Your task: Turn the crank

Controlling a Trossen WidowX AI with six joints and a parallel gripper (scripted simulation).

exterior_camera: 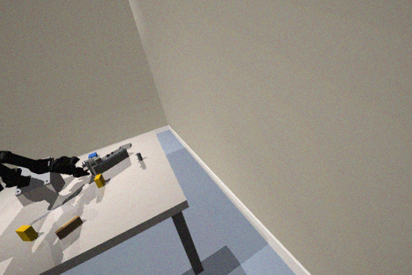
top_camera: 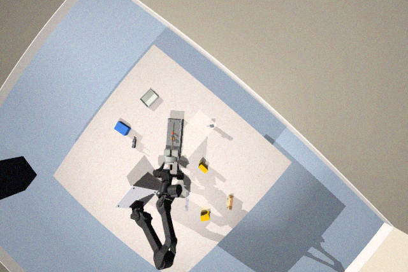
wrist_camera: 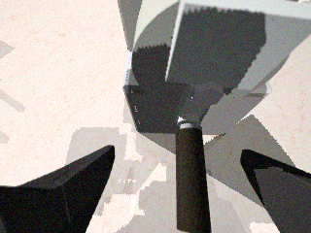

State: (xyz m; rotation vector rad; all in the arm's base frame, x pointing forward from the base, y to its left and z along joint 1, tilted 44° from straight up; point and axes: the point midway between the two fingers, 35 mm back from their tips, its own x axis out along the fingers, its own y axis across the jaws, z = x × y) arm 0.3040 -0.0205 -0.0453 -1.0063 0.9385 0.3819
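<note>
Now: gripper tip 3 cm below the crank. Also, from my gripper tip: blue block: 40 cm to the left, 9 cm behind, 2 cm below; then dark brown crank handle: 2 cm above, 1 cm to the right, 1 cm behind; then red pointer: 16 cm ahead, 13 cm to the left, 4 cm above.
</note>
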